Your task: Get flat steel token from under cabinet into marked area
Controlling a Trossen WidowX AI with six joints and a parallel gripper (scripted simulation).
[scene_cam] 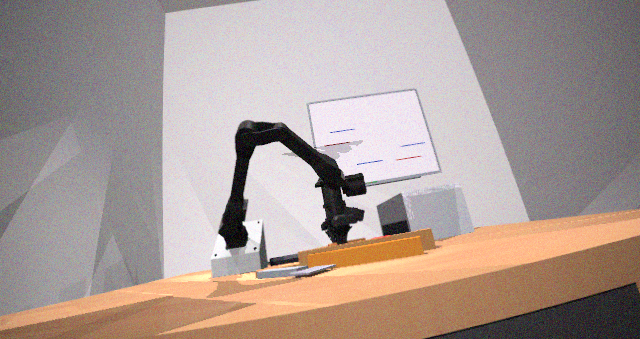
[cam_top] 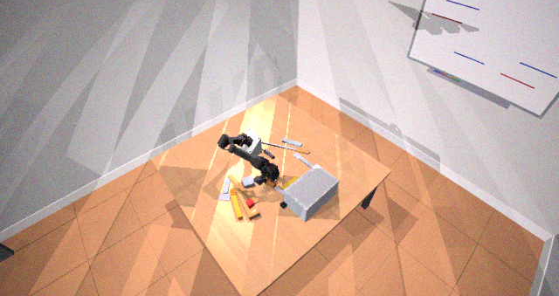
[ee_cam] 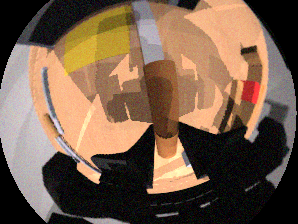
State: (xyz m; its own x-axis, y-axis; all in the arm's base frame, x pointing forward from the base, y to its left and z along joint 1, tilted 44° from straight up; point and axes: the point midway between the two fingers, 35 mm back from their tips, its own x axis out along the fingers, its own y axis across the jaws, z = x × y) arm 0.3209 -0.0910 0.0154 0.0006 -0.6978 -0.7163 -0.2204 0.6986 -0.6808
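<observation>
Now: the grey block 70 mm behind my gripper tip, 110 mm to the right of it and 10 mm above it. The rest, counted from my gripper tip: orange bar 30 mm ahead, 260 mm to the right, 10 mm above; thin wooden stick 50 mm behind, 170 mm to the right; red block 80 mm ahead, 190 mm to the right, 10 mm above.
</observation>
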